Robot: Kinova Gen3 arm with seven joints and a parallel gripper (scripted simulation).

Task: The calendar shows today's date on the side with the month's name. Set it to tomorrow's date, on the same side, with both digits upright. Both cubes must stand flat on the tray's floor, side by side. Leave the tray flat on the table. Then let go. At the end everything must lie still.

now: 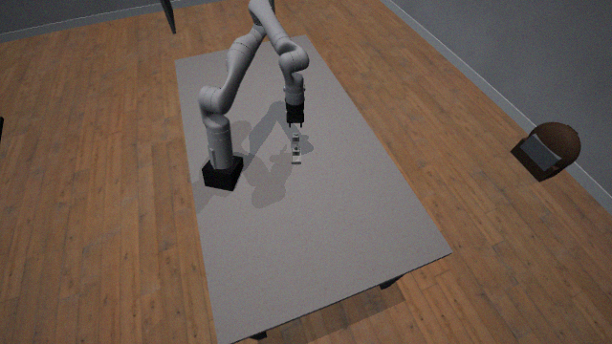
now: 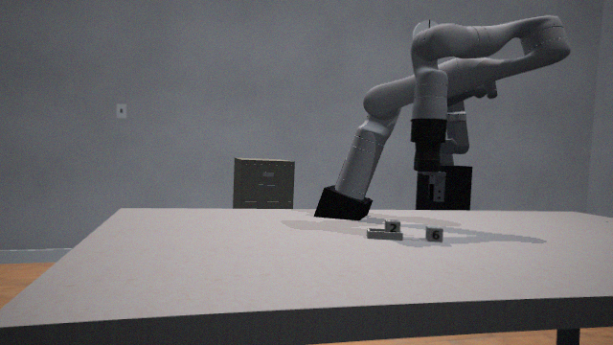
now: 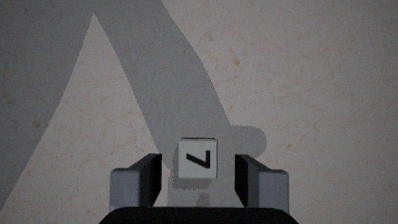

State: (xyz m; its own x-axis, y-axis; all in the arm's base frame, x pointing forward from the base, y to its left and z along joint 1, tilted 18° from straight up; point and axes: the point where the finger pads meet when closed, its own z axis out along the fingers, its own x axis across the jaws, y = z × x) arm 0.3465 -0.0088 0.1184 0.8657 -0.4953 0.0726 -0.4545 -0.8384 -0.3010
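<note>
Right now the digit cube is 90 mm below my hand. From my hand the other things lie so: calendar tray (100 mm to the right, 100 mm below, 50 mm behind).
</note>
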